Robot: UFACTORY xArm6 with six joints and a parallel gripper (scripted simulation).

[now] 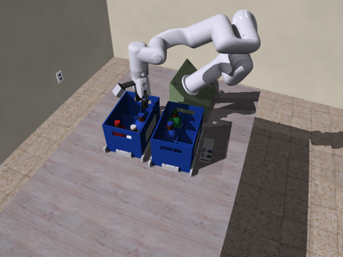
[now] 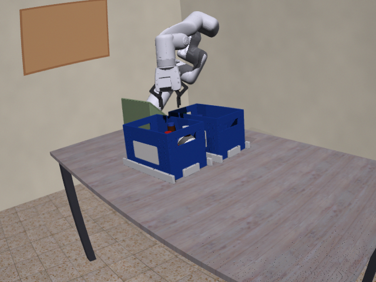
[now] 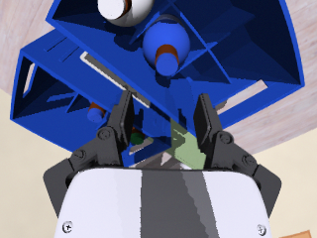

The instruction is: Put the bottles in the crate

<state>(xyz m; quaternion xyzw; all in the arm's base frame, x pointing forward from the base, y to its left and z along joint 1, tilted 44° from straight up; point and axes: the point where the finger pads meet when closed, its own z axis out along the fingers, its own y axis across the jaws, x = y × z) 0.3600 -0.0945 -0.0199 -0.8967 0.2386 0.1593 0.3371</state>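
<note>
My gripper is now 1 cm to the left of the blue-labelled bottle and 15 cm above it. The rest, counted from my hand: white-labelled bottle 9 cm ahead, 1 cm to the left, 15 cm below; green-labelled bottle 10 cm behind, 12 cm to the left, 15 cm below; red-label bottle 10 cm ahead, 7 cm to the right, 15 cm below.
</note>
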